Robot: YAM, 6 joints.
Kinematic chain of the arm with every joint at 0, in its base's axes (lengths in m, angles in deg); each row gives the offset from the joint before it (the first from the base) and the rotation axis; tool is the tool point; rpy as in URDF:
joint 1: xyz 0 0 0.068 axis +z
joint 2: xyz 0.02 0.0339 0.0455 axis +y
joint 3: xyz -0.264 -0.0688 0 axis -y
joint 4: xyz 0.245 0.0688 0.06 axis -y
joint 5: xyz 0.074 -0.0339 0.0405 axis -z
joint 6: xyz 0.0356 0 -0.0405 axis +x
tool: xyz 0 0 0 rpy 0 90 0
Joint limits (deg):
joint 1: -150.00..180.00
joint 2: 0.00..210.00
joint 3: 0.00..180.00
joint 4: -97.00..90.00
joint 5: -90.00..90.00
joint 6: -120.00..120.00
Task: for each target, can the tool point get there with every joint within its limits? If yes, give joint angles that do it. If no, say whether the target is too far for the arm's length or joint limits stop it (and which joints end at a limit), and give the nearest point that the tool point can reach.
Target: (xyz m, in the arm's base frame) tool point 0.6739 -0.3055 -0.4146
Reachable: no: too far | nearest point 0.4830 -0.2190 -0.2456 | short by 0.269 m
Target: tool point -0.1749 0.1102 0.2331
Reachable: yes | joints 139.53 69.85 47.34 -51.27 -56.52 41.77
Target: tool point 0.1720 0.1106 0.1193
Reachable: yes | joints 38.57 91.30 39.01 -48.86 35.62 -99.86
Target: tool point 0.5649 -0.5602 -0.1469
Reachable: no: too far | nearest point 0.4355 -0.4318 -0.0857 | short by 0.192 m
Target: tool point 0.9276 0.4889 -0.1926
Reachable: no: too far | nearest point 0.5483 0.2890 -0.0650 | short by 0.447 m
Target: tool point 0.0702 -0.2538 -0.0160
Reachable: yes | joints -72.28 142.78 66.95 -66.28 17.02 -59.00
